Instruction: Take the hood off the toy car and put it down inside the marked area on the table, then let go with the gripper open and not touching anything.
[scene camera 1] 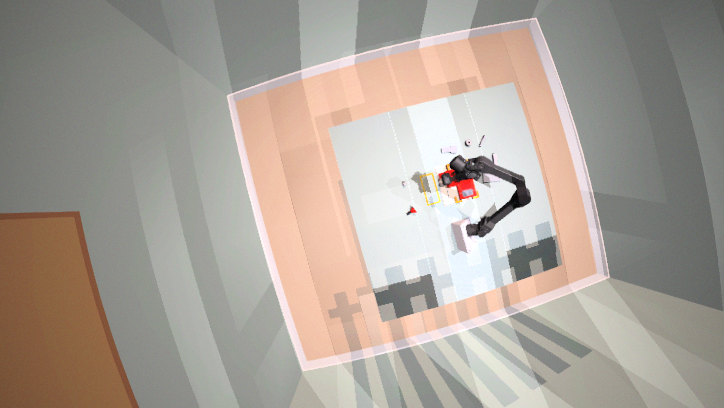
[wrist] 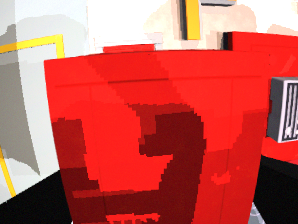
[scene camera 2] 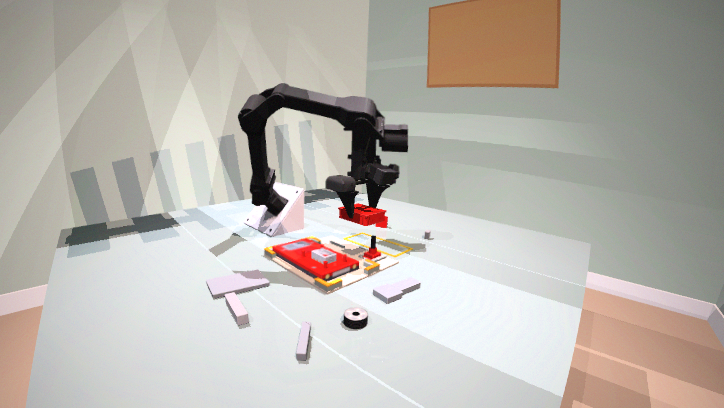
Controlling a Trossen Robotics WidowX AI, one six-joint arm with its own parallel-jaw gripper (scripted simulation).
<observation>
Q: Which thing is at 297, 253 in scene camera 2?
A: A toy car.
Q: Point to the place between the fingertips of my gripper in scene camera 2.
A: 361, 215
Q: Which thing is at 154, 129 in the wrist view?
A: A red hood.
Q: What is my gripper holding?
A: A red hood.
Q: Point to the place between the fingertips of my gripper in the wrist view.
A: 160, 173
</observation>
